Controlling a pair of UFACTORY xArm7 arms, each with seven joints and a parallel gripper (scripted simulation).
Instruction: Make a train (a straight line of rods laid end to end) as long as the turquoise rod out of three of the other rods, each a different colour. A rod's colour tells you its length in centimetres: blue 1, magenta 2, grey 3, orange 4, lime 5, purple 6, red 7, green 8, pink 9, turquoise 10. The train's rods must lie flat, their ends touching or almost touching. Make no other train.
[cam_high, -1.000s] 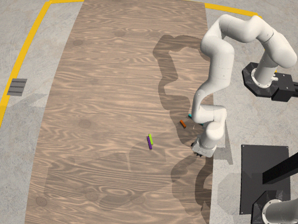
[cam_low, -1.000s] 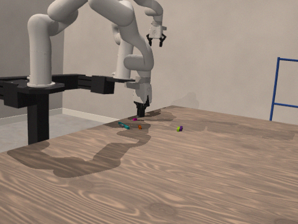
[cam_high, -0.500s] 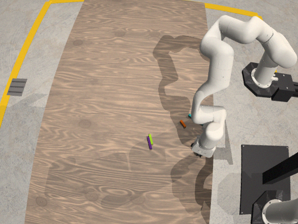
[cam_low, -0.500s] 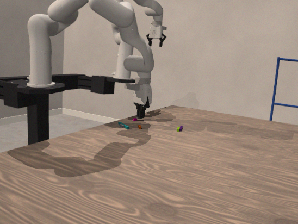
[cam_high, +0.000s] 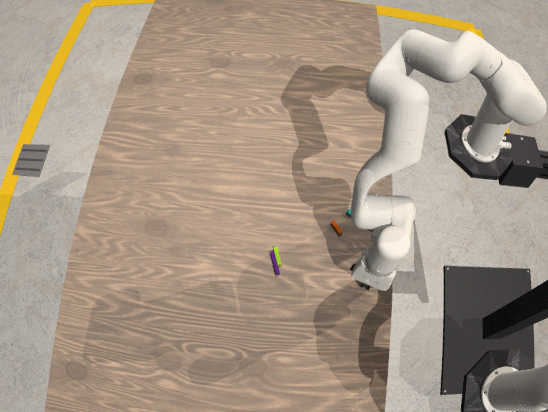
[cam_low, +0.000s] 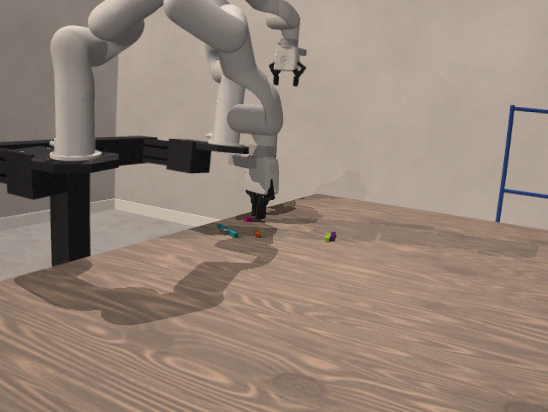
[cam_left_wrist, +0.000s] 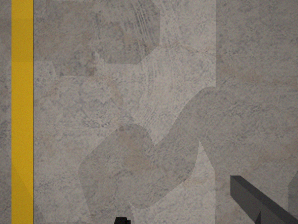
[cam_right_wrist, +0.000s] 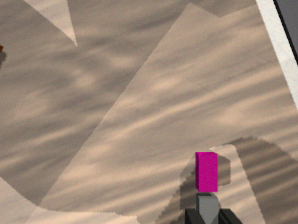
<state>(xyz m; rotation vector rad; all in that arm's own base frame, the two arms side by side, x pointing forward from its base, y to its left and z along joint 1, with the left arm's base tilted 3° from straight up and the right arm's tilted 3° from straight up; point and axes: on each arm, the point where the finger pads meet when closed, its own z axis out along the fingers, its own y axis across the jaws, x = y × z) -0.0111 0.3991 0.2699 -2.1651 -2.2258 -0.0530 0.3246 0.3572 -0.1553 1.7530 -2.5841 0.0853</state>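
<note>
Right now the magenta rod is 3 cm to the right of my right hand, 2 cm below it and 1 cm behind it. Round my right hand: turquoise rod 18 cm to the right, 2 cm below, 1 cm ahead; grey rod 19 cm to the right, 2 cm below, 1 cm ahead; orange rod 15 cm to the right, 8 cm ahead, 2 cm below.
</note>
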